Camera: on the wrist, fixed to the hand. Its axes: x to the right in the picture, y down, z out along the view.
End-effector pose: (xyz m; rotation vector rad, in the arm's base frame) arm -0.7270 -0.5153 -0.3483 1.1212 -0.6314 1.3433
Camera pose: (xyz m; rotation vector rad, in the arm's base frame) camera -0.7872 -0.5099 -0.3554 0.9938 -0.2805 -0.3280
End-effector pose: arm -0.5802 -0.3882 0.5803 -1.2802 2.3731 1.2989
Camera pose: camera -0.6060 -0.3810 0.6350 -1.8972 0.3597 1.3541
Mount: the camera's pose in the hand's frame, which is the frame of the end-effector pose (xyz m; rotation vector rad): -0.0149 0.0549 -0.0217 -0.5621 -0.4386 -1.4634
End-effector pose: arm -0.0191 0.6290 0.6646 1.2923 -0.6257 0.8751
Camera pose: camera -0.0747 0.6496 0.6785 1.0357 -0.0946 -0.7534
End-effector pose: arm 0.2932 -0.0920 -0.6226 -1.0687 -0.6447 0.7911
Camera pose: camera 0.2882 -0.1007 -0.6827 -0.6058 -1.7779 -0.5035
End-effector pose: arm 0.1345 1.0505 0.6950 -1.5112 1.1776 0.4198
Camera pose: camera 0.0749 1.0442 0.6842 -2.1666 -0.5712 0.0225
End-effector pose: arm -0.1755 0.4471 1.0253 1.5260 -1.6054 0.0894
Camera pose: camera -0.2119 0.4845 1.0566 1.9143 -0.3584 -1.4199
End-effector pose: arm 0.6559 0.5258 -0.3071 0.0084 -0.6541 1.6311
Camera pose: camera 0.6163 0.5201 -0.3530 0.3572 -1.0506 0.0020
